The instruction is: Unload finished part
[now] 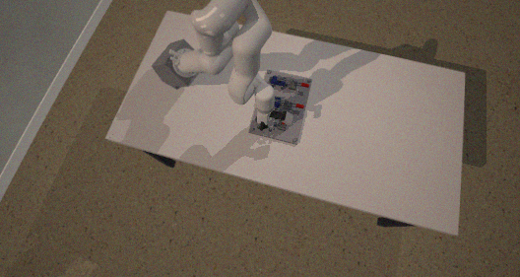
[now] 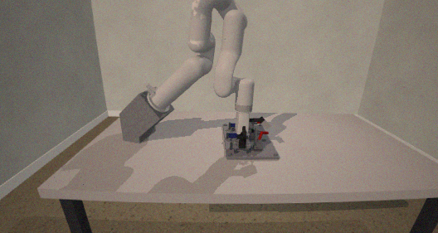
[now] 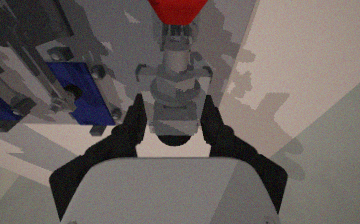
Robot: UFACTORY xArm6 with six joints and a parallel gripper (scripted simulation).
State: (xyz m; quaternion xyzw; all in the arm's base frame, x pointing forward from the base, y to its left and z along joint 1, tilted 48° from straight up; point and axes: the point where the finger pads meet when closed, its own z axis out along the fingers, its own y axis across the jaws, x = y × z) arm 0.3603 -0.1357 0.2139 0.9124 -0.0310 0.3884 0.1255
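Right now the grey fixture plate is 70 mm ahead of my hand, 100 mm to the left of it and 50 mm below it. The rest, counted from my hand: grey finished part (10 mm behind, 10 mm below).
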